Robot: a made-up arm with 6 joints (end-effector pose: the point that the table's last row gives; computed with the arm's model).
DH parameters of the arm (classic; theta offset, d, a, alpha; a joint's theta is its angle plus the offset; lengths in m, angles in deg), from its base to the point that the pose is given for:
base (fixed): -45 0 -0.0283 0
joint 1: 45 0.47 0.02 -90
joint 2: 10.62 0 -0.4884 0
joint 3: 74.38 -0.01 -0.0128 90
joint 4: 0 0.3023 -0.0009 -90
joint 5: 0 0.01 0.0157 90
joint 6: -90 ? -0.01 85
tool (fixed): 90 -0.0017 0 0
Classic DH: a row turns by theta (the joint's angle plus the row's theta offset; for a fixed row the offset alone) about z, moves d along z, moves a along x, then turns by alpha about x.
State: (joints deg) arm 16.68 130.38 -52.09 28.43 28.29 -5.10
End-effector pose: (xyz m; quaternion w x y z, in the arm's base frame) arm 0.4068 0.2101 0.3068 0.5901 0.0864 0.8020 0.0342
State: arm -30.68 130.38 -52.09 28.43 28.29 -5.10
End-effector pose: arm 0.4089 -0.1652 0.3068 0.5541 0.4012 0.6998 -0.2056
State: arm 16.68 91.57 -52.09 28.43 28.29 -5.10
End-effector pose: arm 0.4110 0.2114 0.6207 0.8035 0.1269 0.5654 0.1363
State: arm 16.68 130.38 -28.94 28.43 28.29 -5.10
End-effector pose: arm 0.2246 0.1555 0.3195 0.4289 0.0573 0.9011 -0.0293
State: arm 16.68 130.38 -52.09 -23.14 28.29 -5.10
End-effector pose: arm 0.4141 0.1137 0.3005 0.5562 -0.3282 0.7411 0.1837
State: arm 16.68 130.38 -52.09 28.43 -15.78 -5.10
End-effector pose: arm 0.5538 0.1811 0.3153 0.8475 0.0680 0.5259 -0.0225
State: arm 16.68 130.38 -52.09 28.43 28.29 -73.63
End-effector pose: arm 0.3980 0.2029 0.3073 0.5378 -0.2989 0.6478 0.4492
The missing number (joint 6, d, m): 0.1994
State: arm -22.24 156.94 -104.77 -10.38 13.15 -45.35
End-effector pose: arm 0.7078 -0.2848 0.1766 0.7653 -0.3196 0.5563 0.0525
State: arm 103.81 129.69 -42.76 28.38 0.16 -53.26
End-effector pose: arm -0.1449 0.4677 0.2852 0.3308 -0.6330 0.2826 0.6403
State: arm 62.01 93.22 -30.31 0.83 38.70 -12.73
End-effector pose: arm 0.0952 0.2611 0.4999 0.4985 -0.4569 0.6242 0.3913
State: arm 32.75 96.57 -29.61 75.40 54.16 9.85
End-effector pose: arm 0.1848 0.3413 0.5731 0.3417 0.4293 0.8356 0.0265
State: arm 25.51 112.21 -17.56 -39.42 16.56 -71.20
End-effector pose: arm 0.2109 0.0724 0.3941 0.1456 -0.6730 0.3685 0.6246
